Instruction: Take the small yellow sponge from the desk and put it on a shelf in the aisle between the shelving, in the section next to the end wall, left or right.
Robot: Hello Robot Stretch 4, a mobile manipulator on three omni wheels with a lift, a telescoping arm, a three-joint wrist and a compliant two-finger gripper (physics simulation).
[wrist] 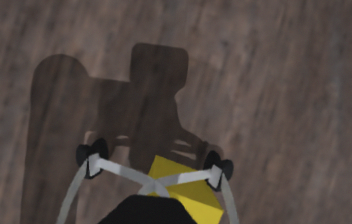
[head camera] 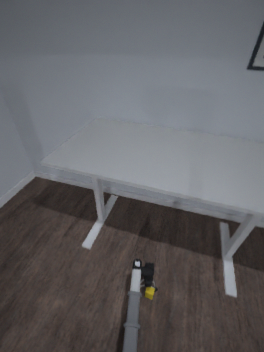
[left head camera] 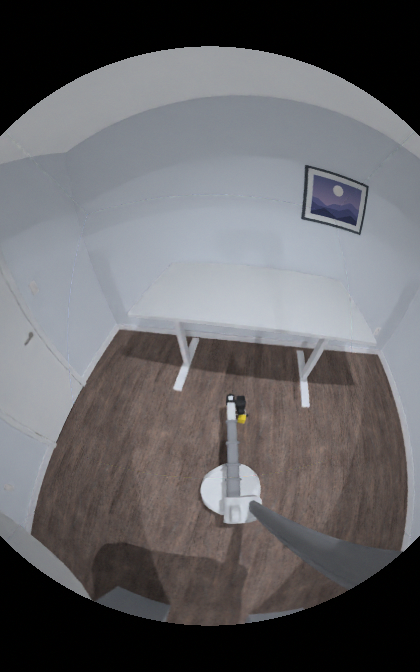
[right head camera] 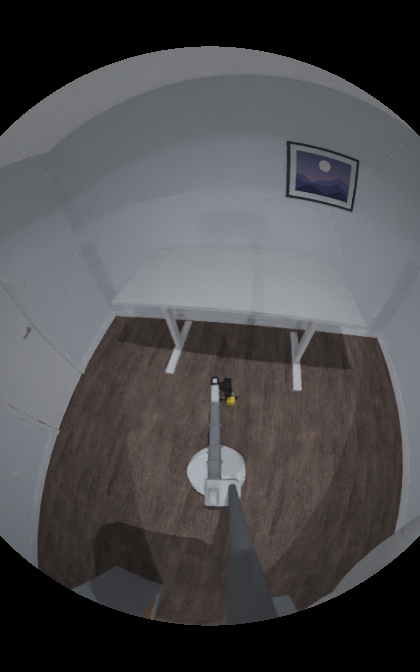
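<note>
The small yellow sponge lies on the brown floor in front of the desk. In the wrist view it is at the bottom, partly hidden by the gripper's crossed links and black body. My gripper is open, pointing down above the floor, its two black fingertips wide apart. The sponge shows below and between them, nearer the right fingertip, and is not gripped. The white desk stands against the wall ahead. The aisle shelving is not recognisable in these views.
The desk's white legs and feet reach forward over the floor. A framed picture hangs on the wall. A grey flat-topped object stands behind my round white base.
</note>
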